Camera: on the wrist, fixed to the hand. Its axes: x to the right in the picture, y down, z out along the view.
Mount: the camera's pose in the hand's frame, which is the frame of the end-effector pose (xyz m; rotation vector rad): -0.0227 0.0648 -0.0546 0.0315 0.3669 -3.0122
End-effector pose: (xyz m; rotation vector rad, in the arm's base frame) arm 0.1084 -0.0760 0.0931 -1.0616 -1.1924 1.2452
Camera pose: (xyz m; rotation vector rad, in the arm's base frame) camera 0.1566 -0.0920 0.0215 0.9553 -0.9190 -1.2601
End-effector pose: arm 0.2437 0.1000 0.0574 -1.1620 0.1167 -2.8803
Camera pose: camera 0.2223 0.0399 -0.0028 -0.1128 0.7734 0.2296
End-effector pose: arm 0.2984 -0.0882 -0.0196 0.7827 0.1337 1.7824
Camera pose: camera 0.2184 -0.1163 -0.0421 -0.2690 0.8847 -1.0321
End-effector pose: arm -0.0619 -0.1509 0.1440 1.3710 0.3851 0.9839
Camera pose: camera -0.1384 -0.1402 0.1856 -0.4507 1.7151 -1.3640
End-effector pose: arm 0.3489 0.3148 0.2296 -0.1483 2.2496 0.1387
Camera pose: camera 0.3115 0.3719 0.2847 2.7681 -0.1278 1.3471
